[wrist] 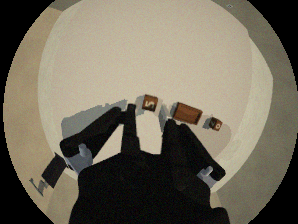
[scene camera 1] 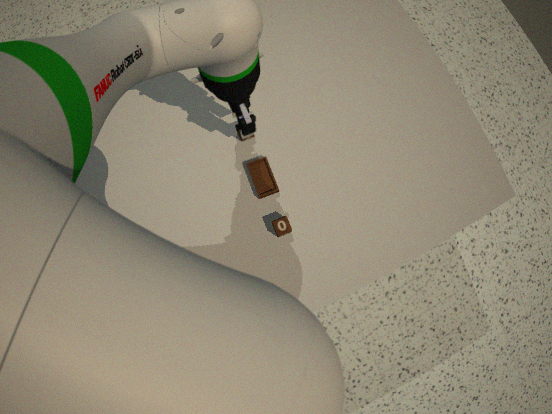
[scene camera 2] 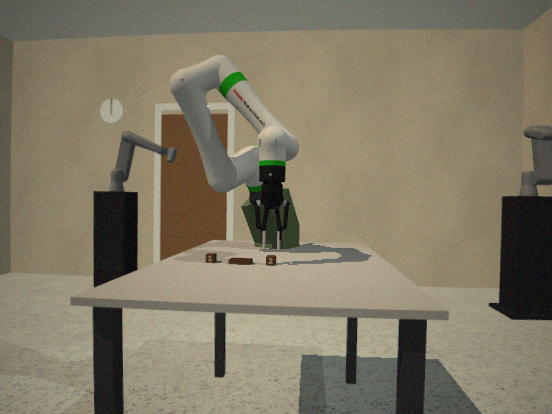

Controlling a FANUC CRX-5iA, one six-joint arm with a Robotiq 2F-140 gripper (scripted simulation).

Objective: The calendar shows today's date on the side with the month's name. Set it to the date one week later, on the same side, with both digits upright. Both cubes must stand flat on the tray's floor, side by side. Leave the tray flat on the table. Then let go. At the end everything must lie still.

Path:
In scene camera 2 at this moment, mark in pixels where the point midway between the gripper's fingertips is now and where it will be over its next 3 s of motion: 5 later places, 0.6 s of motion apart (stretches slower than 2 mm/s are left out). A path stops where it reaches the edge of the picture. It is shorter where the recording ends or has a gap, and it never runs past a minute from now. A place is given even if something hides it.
My gripper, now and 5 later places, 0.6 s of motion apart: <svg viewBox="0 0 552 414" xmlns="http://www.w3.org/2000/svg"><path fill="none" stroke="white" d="M271 249L271 253L271 257L271 261L271 248L271 233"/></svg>

